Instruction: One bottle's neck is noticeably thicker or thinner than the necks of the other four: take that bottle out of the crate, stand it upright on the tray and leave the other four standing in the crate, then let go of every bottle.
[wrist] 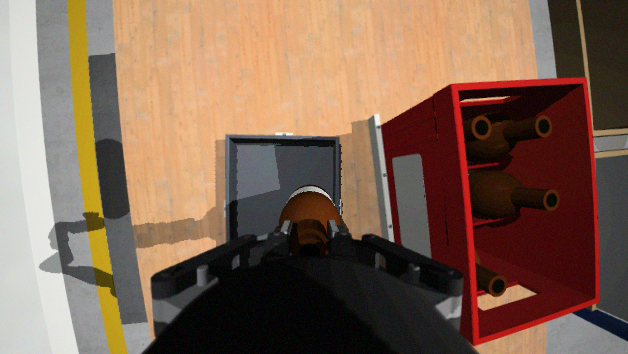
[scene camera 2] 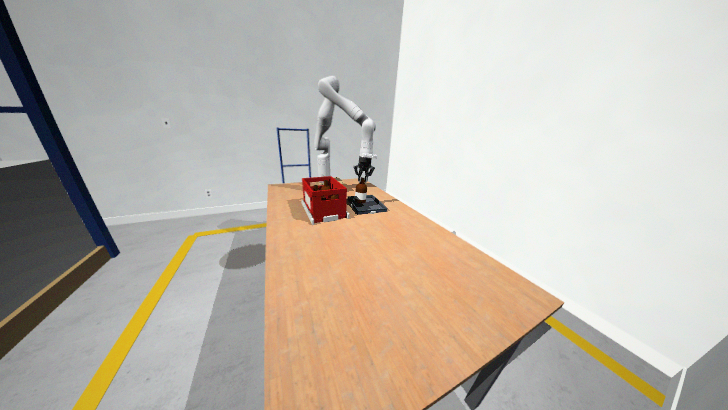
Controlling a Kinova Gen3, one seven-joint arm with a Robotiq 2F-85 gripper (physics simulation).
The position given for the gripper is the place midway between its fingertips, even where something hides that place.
In view: the gripper [wrist: 309, 230], a glass bottle [wrist: 505, 133] and a glass bottle [wrist: 309, 207].
